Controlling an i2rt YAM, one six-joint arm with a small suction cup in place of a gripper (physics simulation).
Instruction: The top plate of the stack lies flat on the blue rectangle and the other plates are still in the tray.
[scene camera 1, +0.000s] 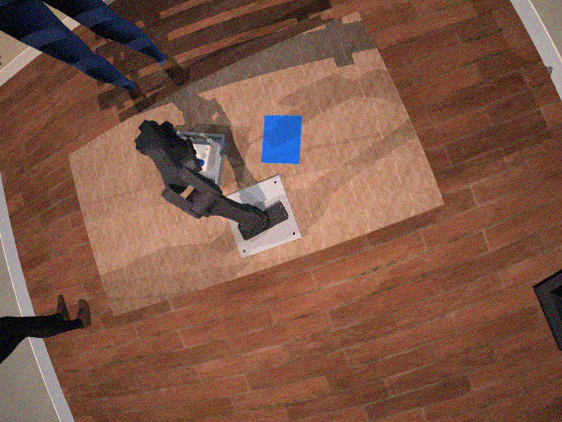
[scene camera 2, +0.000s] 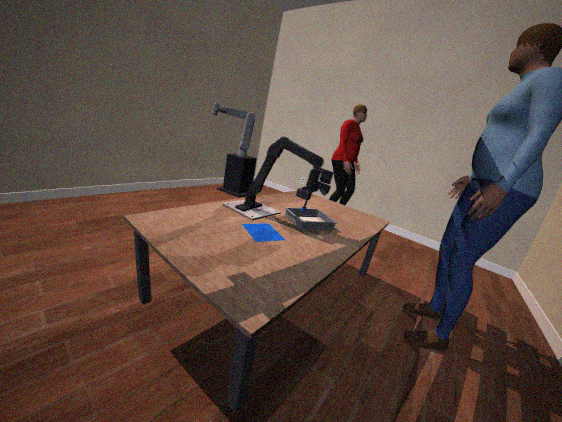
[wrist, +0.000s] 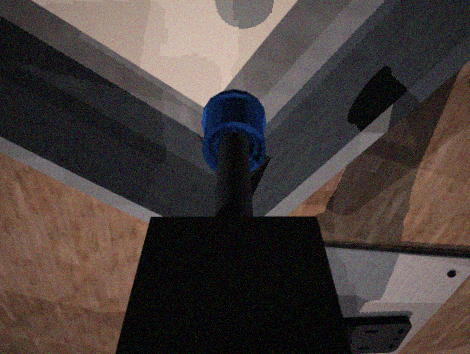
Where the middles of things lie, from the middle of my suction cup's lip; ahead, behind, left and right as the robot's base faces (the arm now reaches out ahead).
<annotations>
My suction cup is 50 mm above the tray (scene camera 1: 218, 142), 40 mm short of it and 30 mm to the right of it. From my suction cup the other things lie so: blue rectangle (scene camera 1: 282, 133): 320 mm to the right, 70 mm below, 60 mm behind.
</annotations>
